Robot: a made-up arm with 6 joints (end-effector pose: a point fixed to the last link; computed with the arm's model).
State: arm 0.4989 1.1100 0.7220 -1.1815 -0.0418 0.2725
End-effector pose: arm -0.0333 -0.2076 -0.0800 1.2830 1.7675 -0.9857
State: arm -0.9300 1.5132 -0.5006 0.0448 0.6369 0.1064
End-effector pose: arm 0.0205 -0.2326 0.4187 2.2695 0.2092 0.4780
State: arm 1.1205 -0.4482 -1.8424 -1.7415 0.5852 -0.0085
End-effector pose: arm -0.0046 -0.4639 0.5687 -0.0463 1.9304 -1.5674
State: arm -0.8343 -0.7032 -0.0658 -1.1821 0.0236 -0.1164
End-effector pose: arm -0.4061 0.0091 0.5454 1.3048 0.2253 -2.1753
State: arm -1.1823 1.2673 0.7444 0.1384 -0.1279 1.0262
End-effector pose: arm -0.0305 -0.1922 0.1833 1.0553 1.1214 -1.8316
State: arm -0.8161 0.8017 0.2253 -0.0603 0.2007 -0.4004
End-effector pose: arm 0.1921 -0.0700 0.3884 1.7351 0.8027 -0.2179
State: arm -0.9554 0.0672 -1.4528 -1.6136 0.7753 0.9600
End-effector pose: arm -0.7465 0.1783 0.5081 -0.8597 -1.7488 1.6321
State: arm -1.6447 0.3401 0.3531 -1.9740 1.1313 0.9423
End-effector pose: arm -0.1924 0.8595 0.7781 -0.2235 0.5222 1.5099
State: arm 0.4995 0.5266 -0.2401 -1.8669 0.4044 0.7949
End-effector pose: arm -0.4207 -0.5324 0.3535 0.4452 1.7567 -2.1795
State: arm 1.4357 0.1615 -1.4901 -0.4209 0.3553 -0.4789
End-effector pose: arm -0.1381 0.2698 0.4555 -0.2214 -2.9008 -0.4147
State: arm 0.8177 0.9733 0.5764 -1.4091 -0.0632 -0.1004
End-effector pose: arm 0.0230 -0.2051 -0.0637 1.4201 1.8679 -0.7164
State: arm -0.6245 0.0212 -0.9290 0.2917 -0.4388 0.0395
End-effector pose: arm 0.1208 0.5366 0.4124 1.1182 2.1634 0.2349
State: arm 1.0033 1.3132 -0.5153 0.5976 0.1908 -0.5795
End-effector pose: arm 0.0902 0.2045 0.9044 -0.7417 -1.5790 -2.0690
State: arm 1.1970 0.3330 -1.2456 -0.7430 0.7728 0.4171
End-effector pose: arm 0.2270 0.0374 0.2392 -0.0799 2.3016 -0.1734
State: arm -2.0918 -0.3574 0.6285 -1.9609 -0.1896 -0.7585
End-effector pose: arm -0.2944 0.6546 0.4909 0.7185 -1.9958 -1.9818
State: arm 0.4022 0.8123 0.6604 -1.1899 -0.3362 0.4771
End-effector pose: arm -0.1067 -0.2106 -0.0746 1.0394 1.8680 -1.1837
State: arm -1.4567 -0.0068 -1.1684 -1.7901 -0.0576 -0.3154
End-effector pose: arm -0.1638 0.6924 0.3790 -2.0756 0.0221 0.6445
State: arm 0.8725 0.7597 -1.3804 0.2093 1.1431 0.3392
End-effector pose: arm 0.4631 0.2125 0.4558 1.5102 2.2533 0.7970
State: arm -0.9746 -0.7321 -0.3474 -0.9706 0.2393 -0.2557
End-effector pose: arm -0.2751 0.0019 0.5463 1.3869 0.3734 -2.0439
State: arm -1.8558 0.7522 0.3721 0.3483 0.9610 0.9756
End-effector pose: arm -0.2983 -0.0116 0.7927 0.8982 -0.3893 -2.4710
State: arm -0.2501 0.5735 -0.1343 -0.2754 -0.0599 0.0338
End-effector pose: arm 0.1124 0.1283 0.2072 1.3198 1.7732 -0.2868
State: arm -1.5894 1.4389 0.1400 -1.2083 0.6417 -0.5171
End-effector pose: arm -0.3521 0.2015 -0.0072 2.7751 -1.1228 -0.7741
